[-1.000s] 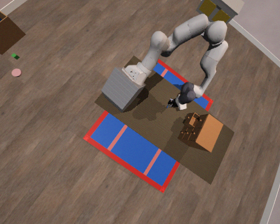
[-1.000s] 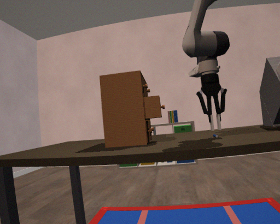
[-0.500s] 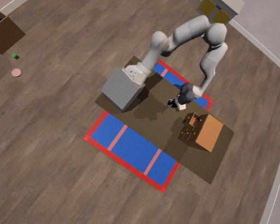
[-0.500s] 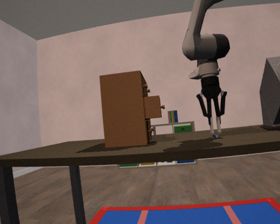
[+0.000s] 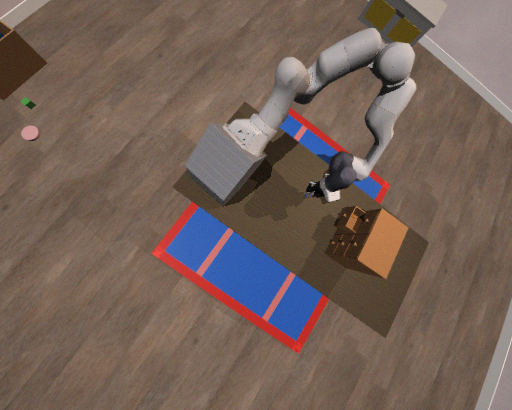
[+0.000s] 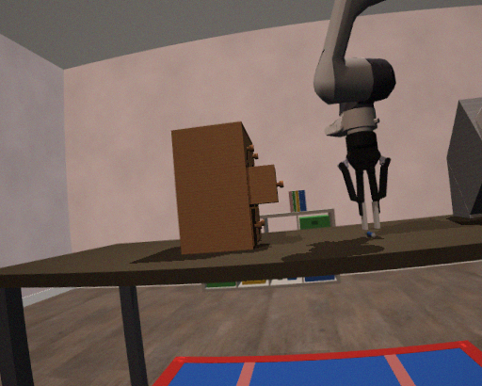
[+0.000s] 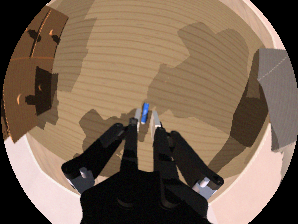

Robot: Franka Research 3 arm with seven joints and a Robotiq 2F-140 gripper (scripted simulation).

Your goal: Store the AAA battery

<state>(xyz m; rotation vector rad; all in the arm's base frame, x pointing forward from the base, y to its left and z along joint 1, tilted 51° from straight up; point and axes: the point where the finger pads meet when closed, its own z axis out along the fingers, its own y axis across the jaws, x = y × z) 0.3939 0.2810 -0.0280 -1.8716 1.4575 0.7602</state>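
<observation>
The blue AAA battery is 5 cm below my hand. Round my hand: small orange object: 26 cm ahead, 6 cm to the left, 6 cm above; small green thing: 37 cm ahead, 12 cm to the right, 7 cm above.
</observation>
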